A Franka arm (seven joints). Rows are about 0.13 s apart.
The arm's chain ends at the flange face. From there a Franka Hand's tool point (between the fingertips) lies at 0.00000 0.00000 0.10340 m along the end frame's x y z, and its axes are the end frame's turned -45 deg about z.
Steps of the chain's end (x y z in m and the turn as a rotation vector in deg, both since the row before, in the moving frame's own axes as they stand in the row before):
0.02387, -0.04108, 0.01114, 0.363, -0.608, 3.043
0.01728, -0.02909, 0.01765, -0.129, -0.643, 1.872
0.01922, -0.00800, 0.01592, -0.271, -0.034, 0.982
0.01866, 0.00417, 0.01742, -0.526, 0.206, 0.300
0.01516, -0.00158, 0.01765, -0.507, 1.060, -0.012
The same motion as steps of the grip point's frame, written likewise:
0.04565, -0.01342, 0.01113, 0.687, -0.173, 3.043
0.03181, -0.00902, 0.01764, 0.363, -0.546, 1.872
0.01886, 0.00823, 0.01592, -0.168, -0.216, 0.982
0.00984, 0.01708, 0.01741, -0.518, -0.226, 0.300
0.01254, 0.01160, 0.01763, -1.108, 0.391, -0.012

